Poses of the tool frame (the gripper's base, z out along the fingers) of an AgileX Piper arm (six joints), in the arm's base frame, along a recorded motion.
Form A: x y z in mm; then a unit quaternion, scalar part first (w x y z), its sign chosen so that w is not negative.
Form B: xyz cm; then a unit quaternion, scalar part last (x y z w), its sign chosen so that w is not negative. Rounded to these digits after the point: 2 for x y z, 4 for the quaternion.
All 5 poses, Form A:
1: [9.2 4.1 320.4 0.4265 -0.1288 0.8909 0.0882]
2: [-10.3 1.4 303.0 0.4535 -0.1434 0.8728 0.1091]
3: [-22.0 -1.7 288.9 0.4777 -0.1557 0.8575 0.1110]
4: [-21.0 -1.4 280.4 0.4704 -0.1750 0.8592 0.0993]
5: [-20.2 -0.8 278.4 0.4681 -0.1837 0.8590 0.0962]
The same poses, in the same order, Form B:
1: [0.92 0.41 32.04 -0.1288 0.8909 0.0882 0.4265]
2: [-1.03 0.14 30.30 -0.1434 0.8728 0.1091 0.4535]
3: [-2.20 -0.17 28.89 -0.1557 0.8575 0.1110 0.4777]
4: [-2.10 -0.14 28.04 -0.1750 0.8592 0.0993 0.4704]
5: [-2.02 -0.08 27.84 -0.1837 0.8590 0.0962 0.4681]
